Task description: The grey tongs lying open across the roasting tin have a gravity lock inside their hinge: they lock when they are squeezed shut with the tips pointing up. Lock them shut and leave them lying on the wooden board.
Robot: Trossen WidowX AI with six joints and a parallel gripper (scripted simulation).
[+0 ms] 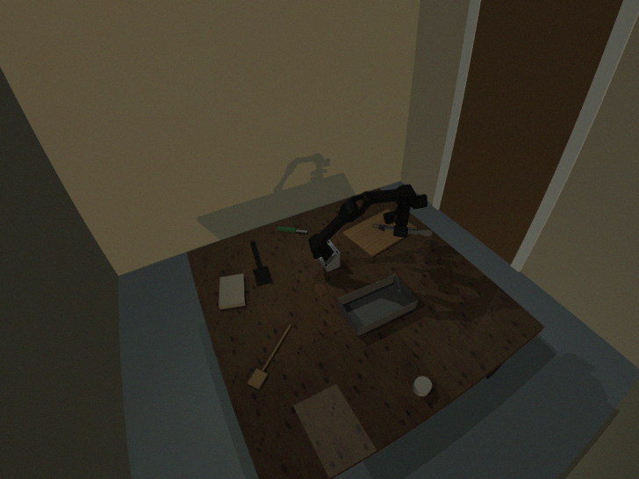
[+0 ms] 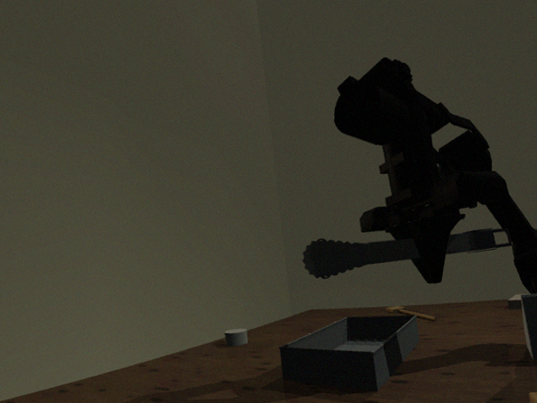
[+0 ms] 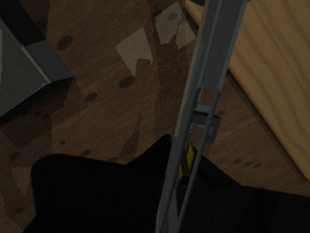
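Now: the wooden board 22 cm behind my gripper tip, 15 cm below it and 7 cm to the left of it. The rest, counted from my gripper tip: yellow slider piece 4 cm above, 1 cm to the right, 1 cm behind; green-handled tool 47 cm behind, 35 cm to the right, 16 cm below; grey roasting tin 25 cm to the right, 20 cm ahead, 13 cm below.
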